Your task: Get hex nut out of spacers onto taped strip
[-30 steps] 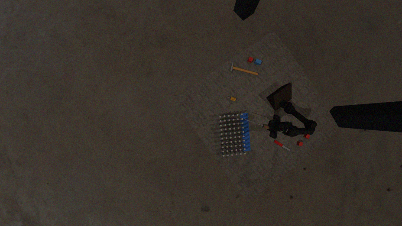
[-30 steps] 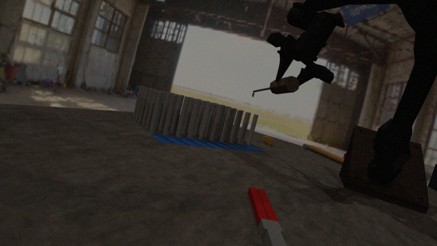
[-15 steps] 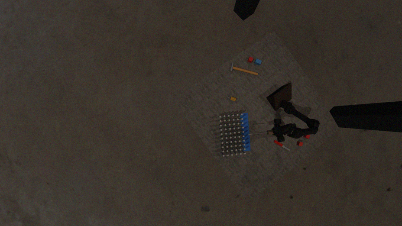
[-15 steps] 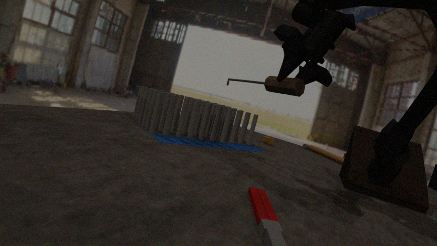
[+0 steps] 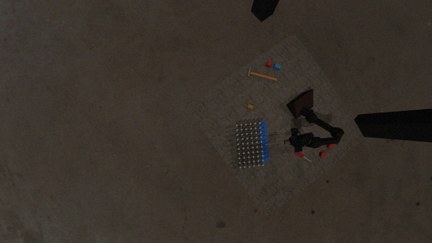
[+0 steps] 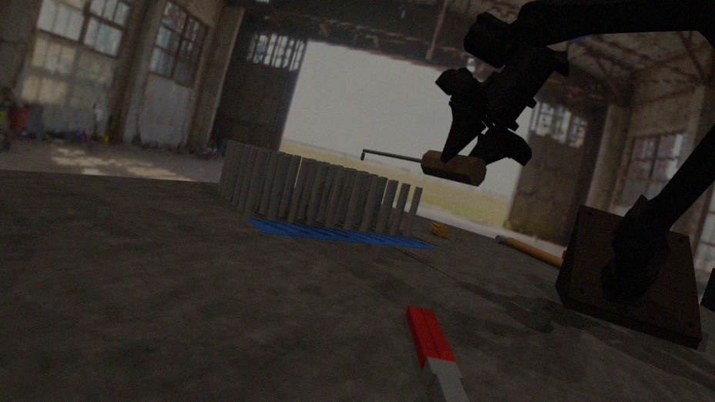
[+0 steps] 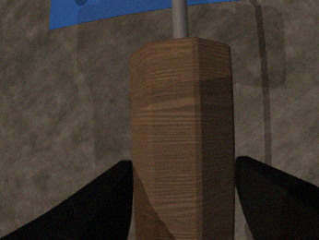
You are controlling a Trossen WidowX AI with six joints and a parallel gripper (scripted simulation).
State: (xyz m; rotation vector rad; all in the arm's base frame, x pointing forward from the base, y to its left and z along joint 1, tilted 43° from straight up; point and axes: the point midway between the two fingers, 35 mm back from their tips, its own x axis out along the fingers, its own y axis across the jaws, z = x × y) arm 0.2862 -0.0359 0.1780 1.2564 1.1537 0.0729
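The blue taped strip lies 150 mm below my gripper tip, 150 mm ahead of it and 100 mm to the right of it. From my gripper tip the other things lie so: red-handled tool: 260 mm to the left, 150 mm below, 60 mm behind; then hook tool: 90 mm ahead, 60 mm to the right, 10 mm below; then small yellow tool: 440 mm to the right, 140 mm below, 40 mm ahead.
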